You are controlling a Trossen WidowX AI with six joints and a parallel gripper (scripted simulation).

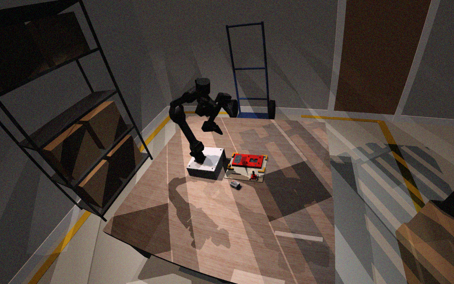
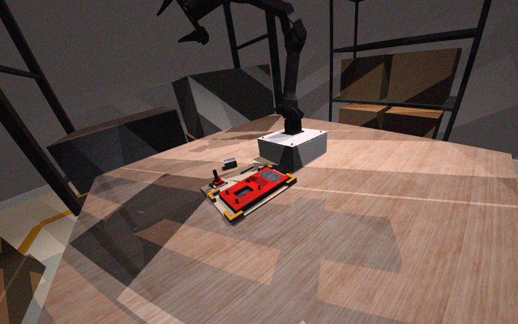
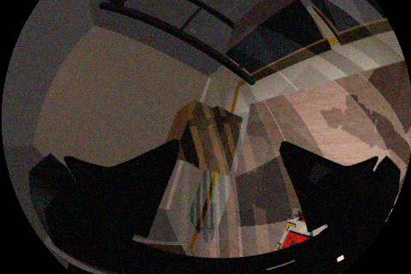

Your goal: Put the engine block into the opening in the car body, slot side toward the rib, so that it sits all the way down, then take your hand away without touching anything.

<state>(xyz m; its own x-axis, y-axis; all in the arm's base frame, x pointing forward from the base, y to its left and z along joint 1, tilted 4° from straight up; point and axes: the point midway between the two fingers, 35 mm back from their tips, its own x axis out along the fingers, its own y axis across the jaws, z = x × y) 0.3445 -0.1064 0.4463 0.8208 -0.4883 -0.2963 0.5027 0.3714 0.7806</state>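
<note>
Now: gripper tip 80 mm past the grey engine block, 80 mm to the right of it and 510 mm above it. The rest, counted from my gripper tip: dark post (190 mm to the left, 490 mm below).
</note>
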